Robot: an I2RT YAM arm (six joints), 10 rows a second.
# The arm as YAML. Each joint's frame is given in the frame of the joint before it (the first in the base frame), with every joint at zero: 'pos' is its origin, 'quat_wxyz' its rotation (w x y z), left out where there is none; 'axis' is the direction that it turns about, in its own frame. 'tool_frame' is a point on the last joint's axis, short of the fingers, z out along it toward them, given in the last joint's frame.
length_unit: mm
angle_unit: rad
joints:
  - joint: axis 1
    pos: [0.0, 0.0, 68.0]
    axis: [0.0, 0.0, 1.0]
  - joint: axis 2
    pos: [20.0, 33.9, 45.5]
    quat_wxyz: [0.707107, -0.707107, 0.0, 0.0]
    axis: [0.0, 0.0, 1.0]
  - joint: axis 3
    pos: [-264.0, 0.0, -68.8]
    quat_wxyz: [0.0, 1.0, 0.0, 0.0]
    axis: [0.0, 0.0, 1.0]
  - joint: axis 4
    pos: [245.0, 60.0, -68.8]
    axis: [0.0, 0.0, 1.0]
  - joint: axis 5
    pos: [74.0, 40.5, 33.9]
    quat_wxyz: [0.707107, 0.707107, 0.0, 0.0]
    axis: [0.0, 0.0, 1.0]
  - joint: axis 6
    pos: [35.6, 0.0, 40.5]
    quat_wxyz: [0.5, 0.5, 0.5, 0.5]
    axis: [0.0, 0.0, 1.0]
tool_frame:
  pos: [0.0, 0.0, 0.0]
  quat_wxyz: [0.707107, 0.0, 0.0, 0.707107]
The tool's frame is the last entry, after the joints.
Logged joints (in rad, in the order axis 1, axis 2, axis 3, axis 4, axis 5, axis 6), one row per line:
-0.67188 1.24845 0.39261 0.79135 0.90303 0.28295
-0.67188 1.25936 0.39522 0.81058 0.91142 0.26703
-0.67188 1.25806 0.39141 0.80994 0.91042 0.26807
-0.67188 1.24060 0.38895 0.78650 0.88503 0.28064
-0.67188 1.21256 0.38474 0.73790 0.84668 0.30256
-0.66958 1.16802 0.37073 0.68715 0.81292 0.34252
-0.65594 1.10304 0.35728 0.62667 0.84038 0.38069
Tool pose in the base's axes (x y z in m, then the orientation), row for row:
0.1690 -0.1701 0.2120 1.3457 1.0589 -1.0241
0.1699 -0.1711 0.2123 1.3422 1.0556 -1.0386
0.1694 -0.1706 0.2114 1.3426 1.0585 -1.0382
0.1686 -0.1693 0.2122 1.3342 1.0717 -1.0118
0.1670 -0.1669 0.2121 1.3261 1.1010 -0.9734
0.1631 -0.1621 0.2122 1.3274 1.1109 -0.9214
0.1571 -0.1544 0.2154 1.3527 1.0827 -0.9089
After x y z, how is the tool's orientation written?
As a rotation vector, in radians.
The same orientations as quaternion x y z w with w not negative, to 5 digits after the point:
0.56667 0.44590 -0.43124 0.54231
0.56485 0.44424 -0.43708 0.54088
0.56486 0.44533 -0.43679 0.54021
0.56254 0.45186 -0.42661 0.54532
0.55998 0.46493 -0.41104 0.54892
0.56236 0.47064 -0.39036 0.55666
0.57351 0.45904 -0.38535 0.55845

